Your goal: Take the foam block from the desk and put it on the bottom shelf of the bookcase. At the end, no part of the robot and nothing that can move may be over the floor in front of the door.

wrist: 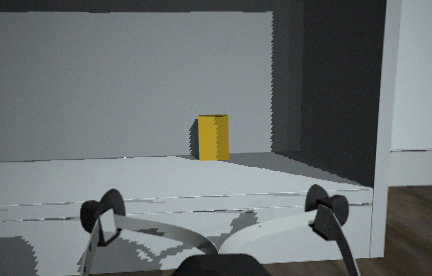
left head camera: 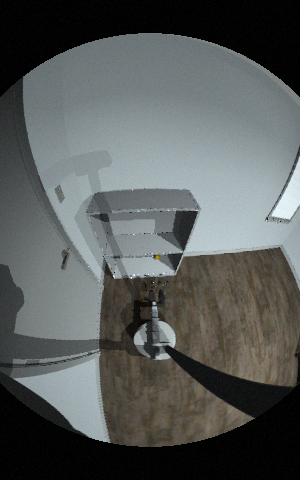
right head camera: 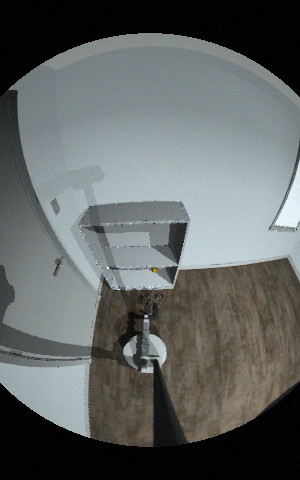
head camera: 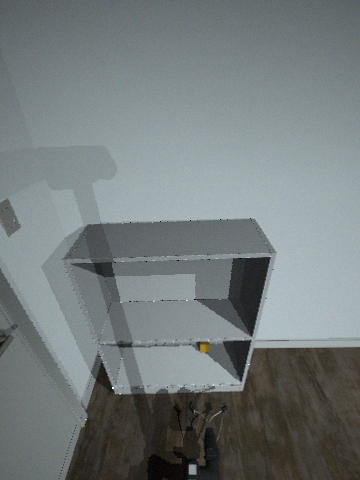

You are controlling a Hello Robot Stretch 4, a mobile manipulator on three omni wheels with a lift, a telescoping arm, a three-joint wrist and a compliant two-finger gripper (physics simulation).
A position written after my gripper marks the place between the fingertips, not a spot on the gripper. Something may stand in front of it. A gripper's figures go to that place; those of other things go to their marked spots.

Scene:
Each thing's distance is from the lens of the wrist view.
my gripper point(wrist: 215, 204): 24 cm
yellow foam block point(wrist: 213, 129): 54 cm
bookcase point(wrist: 102, 102): 64 cm
The marked spots on the bookcase and the yellow foam block are 25 cm apart.

